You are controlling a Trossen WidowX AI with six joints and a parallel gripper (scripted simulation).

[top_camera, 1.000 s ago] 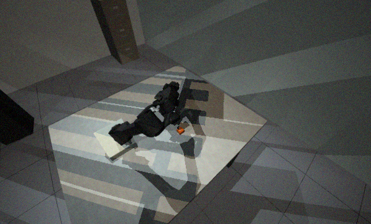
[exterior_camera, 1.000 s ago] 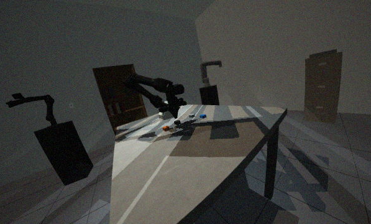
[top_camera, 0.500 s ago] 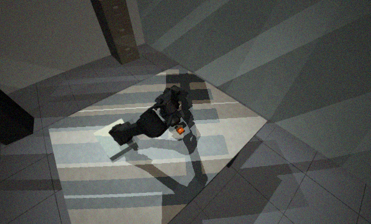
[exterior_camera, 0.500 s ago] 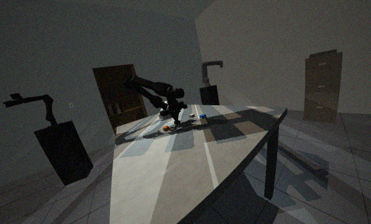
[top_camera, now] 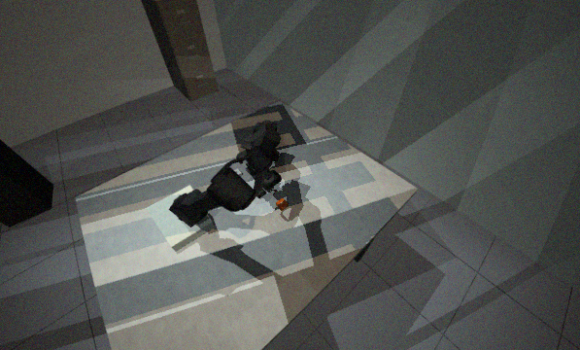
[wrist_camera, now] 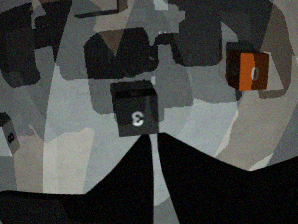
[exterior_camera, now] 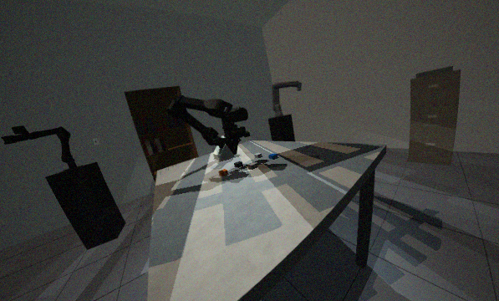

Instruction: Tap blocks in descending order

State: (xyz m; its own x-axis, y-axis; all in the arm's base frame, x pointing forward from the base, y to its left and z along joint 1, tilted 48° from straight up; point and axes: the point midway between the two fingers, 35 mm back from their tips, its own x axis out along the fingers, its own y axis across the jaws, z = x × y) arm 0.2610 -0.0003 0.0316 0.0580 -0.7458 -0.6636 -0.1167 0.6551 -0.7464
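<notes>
The black block is 60 mm below my gripper tip, 10 mm to the left of it and 10 mm behind it. Also, from my gripper tip: orange block (90 mm to the right, 60 mm below, 40 mm ahead); then white block (150 mm to the left, 60 mm below, 40 mm behind); then grey block (90 mm ahead, 60 mm below, 40 mm to the left).
</notes>
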